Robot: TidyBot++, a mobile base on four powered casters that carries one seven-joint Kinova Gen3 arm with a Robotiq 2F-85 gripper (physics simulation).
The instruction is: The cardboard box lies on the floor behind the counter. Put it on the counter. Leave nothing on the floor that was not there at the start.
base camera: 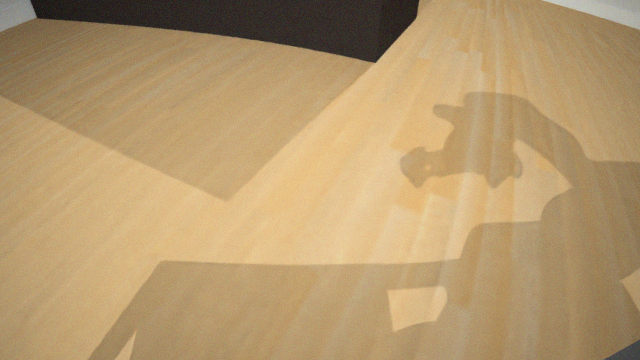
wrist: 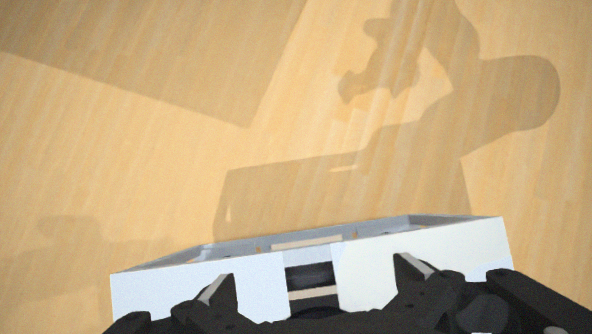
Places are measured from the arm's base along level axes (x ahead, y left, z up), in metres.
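Where they show: gripper, between the fingertips: (wrist: 315, 281).
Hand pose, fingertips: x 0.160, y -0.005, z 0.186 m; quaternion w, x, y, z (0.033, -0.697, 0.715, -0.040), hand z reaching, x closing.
After its pixels a point has its place.
My gripper (wrist: 315, 281) @(z 0.186, x 0.160, y -0.005 m) is open, its two dark fingers standing wide apart at the bottom of the wrist view, with nothing between them. It hangs over a white-sided frame (wrist: 425, 250) that looks like part of my own base. The cardboard box does not show in either view. A dark, flat-sided block (base camera: 225, 25) @(z -0.362, x 1.107, y 0.247 m) stands on the floor at the top of the base camera view; it may be the counter, but its top is out of view.
The wooden floor (base camera: 300, 215) @(z -0.397, x 0.403, y 0.008 m) (wrist: 150, 150) @(z -0.396, x 0.412, y 0.384 m) carries shadows of my arm and base, and a large angular shadow before the dark block. Floor runs past the block's right corner. White wall bases (base camera: 600, 12) @(z -0.366, x 2.093, y -1.948 m) show at the top right and top left of the base camera view.
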